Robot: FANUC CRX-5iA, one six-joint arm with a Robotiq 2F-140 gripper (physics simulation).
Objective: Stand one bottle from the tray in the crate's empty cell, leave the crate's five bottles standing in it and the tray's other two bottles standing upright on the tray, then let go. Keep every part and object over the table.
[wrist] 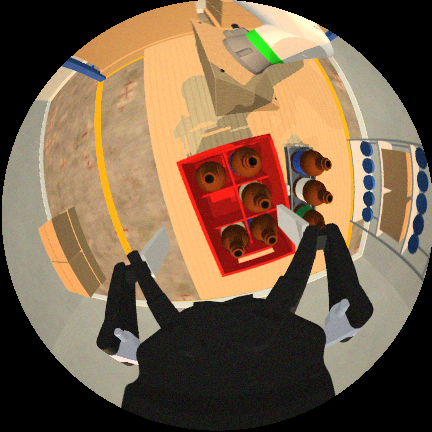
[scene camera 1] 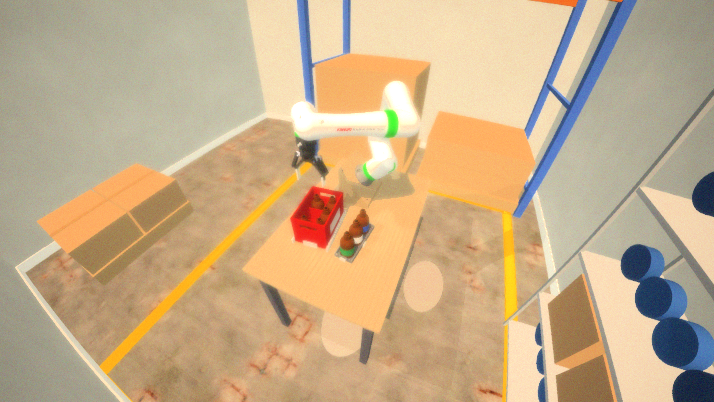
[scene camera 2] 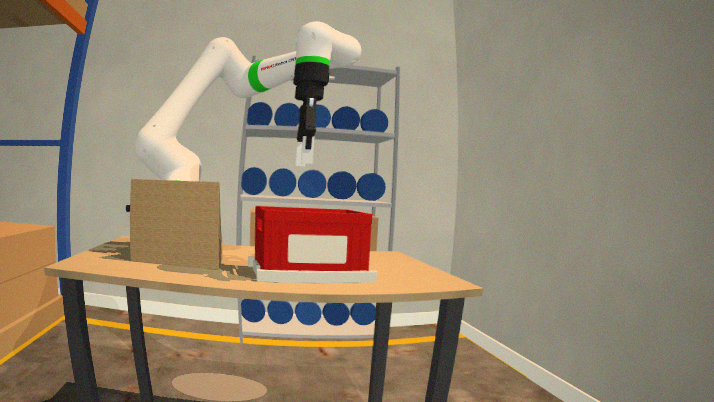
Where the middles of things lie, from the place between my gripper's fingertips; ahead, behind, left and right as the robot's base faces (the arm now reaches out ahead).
My hand is 4 cm short of the white rail [scene camera 2: 279, 276], 5 cm to the left of it and 27 cm above it. From my hand the other things lie so: white-labelled bottle [wrist: 312, 191] 2 cm ahead, 27 cm to the left, 21 cm below.
